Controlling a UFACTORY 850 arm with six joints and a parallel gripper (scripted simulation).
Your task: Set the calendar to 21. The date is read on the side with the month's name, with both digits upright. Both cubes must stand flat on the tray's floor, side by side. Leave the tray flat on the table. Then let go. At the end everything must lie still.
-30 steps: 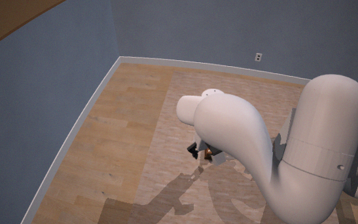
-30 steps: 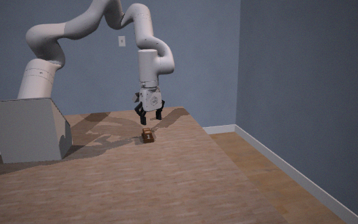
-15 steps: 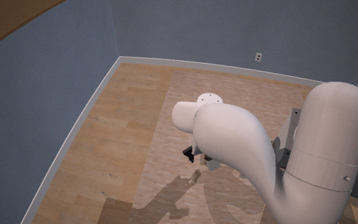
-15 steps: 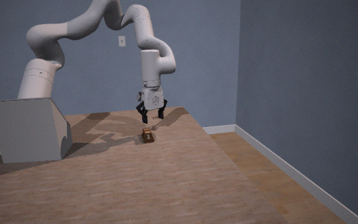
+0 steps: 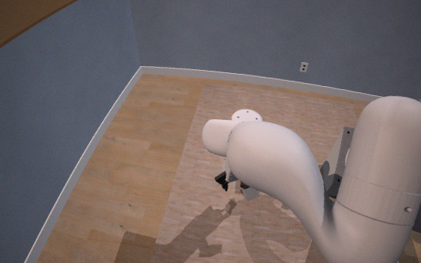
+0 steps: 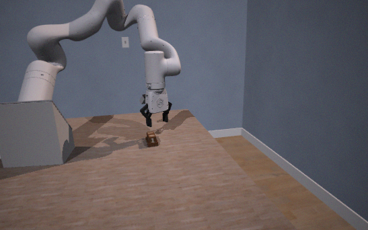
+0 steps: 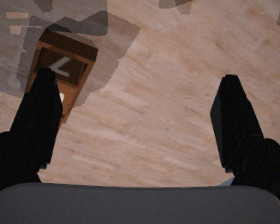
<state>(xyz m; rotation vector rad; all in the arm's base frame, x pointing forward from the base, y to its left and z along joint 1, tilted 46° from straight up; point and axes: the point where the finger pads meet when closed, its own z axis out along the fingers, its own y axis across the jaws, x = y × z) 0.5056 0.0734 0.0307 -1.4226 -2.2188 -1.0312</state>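
Right now my hand is 40 mm past the brown wooden date cube, 80 mm to the left of it and 50 mm above it. From my hand the other things lie so: brown tray: 40 mm behind, 70 mm to the right, 60 mm below.
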